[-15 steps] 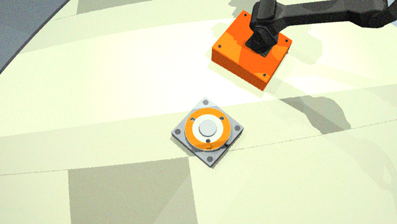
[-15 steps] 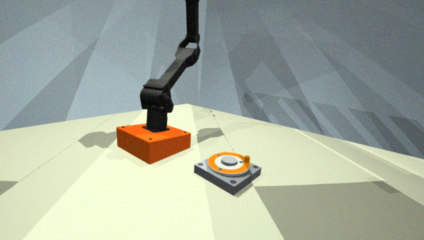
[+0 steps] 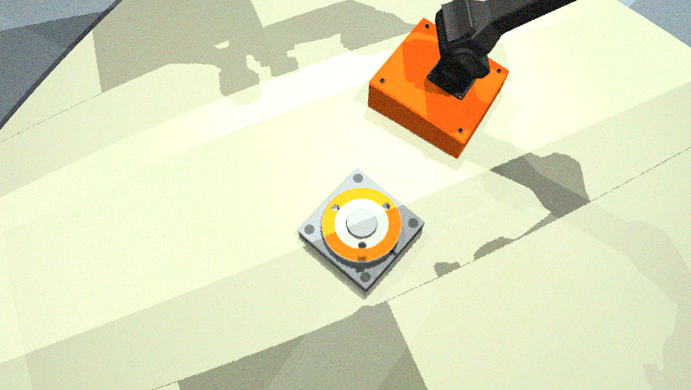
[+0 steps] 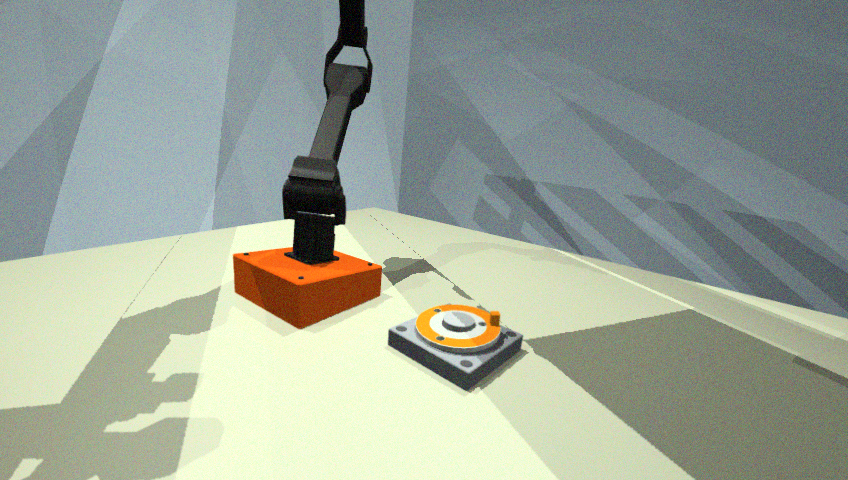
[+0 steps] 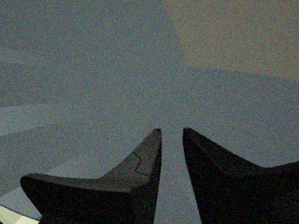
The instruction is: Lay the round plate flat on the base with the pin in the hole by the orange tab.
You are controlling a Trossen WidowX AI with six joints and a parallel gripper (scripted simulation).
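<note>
The square grey base lies 12 cm ahead of my gripper tip, 5 cm to the left of it and 71 cm below it.
</note>
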